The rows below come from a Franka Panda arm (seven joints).
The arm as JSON. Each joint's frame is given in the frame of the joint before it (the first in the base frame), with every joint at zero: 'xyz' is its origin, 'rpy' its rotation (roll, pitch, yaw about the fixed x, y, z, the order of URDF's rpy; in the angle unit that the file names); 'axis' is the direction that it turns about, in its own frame. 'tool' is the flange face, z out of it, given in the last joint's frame.
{
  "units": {
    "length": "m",
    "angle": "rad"
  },
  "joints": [
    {
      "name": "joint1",
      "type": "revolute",
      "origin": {
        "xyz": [
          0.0,
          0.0,
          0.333
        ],
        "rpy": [
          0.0,
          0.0,
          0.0
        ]
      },
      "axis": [
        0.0,
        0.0,
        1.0
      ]
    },
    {
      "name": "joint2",
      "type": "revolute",
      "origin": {
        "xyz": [
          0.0,
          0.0,
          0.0
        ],
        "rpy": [
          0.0,
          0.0,
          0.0
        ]
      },
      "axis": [
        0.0,
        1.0,
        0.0
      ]
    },
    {
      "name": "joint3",
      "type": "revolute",
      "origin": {
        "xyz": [
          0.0,
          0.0,
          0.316
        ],
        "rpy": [
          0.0,
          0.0,
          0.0
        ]
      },
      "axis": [
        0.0,
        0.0,
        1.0
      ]
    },
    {
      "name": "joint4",
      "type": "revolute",
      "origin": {
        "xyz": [
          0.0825,
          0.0,
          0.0
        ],
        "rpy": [
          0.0,
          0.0,
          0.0
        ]
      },
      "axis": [
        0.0,
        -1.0,
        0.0
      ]
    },
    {
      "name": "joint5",
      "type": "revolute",
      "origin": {
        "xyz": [
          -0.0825,
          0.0,
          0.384
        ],
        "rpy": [
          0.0,
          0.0,
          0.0
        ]
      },
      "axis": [
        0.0,
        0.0,
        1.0
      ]
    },
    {
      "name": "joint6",
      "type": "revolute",
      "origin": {
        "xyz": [
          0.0,
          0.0,
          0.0
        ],
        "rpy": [
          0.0,
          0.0,
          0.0
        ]
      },
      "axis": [
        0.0,
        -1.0,
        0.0
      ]
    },
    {
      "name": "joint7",
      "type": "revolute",
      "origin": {
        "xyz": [
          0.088,
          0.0,
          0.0
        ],
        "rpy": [
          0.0,
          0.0,
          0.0
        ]
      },
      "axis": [
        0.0,
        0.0,
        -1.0
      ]
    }
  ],
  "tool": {
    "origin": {
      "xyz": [
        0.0,
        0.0,
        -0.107
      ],
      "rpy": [
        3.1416,
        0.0,
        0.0
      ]
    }
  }
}
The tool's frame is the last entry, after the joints.
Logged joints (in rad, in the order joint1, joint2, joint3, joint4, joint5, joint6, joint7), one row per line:
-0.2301 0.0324 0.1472 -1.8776 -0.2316 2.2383 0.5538
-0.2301 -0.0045 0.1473 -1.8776 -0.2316 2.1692 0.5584
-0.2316 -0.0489 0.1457 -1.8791 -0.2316 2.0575 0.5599
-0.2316 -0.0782 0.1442 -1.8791 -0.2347 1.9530 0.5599
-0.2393 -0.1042 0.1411 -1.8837 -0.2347 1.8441 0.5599
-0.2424 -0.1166 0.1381 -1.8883 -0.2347 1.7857 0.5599
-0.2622 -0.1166 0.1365 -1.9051 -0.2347 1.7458 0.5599
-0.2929 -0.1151 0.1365 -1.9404 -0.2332 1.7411 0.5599
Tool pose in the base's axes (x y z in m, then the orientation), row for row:
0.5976 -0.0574 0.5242 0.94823 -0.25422 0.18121 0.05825
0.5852 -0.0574 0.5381 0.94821 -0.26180 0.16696 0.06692
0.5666 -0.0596 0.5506 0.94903 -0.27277 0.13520 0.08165
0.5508 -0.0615 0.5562 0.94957 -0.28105 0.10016 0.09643
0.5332 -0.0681 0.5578 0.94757 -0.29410 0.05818 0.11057
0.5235 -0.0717 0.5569 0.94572 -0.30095 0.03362 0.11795
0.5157 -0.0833 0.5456 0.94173 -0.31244 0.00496 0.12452
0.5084 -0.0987 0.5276 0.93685 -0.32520 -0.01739 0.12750
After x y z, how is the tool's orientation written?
As a quaternion, x y z w.
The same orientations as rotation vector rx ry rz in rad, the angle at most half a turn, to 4 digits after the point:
2.8733 -0.7703 0.5491
2.8583 -0.7892 0.5033
2.8358 -0.8151 0.4040
2.8128 -0.8325 0.2967
2.7840 -0.8641 0.1709
2.7668 -0.8804 0.0984
2.7448 -0.9106 0.0145
2.7259 -0.9462 -0.0506

